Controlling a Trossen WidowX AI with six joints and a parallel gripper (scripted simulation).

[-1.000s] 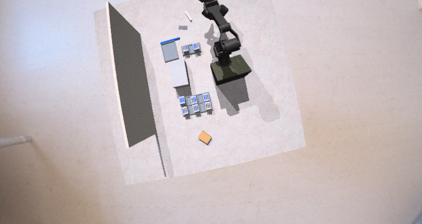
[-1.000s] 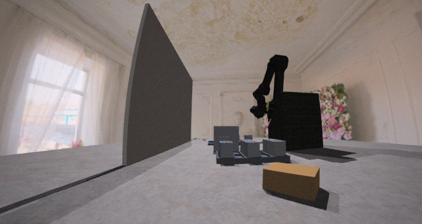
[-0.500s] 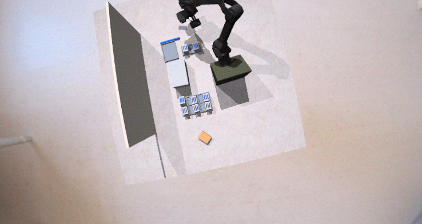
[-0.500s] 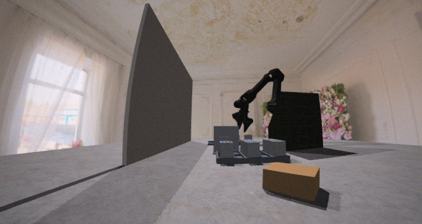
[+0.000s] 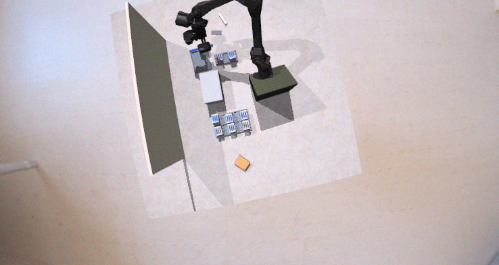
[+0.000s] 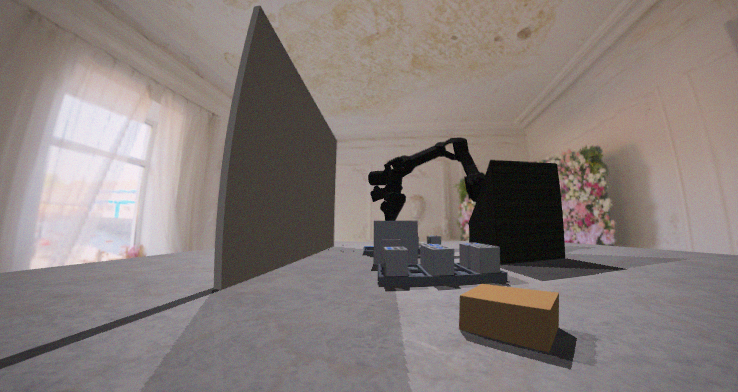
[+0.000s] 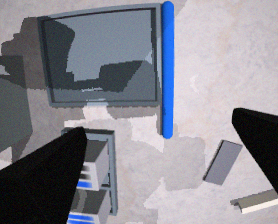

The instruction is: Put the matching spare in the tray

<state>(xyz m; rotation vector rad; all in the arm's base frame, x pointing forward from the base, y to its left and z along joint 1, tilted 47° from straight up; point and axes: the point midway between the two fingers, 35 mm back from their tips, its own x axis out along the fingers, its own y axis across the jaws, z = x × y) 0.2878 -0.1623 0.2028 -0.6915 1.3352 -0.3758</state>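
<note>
My gripper tip is now 10 mm short of the grey spare block, 480 mm to the right of it and 50 mm above it. Also, from my gripper tip: flat grey tray: 40 mm ahead, 60 mm to the left, 80 mm below; rack: 110 mm behind, 80 mm to the left, 80 mm below; white bar: 130 mm behind, 150 mm to the right, 80 mm below.
</note>
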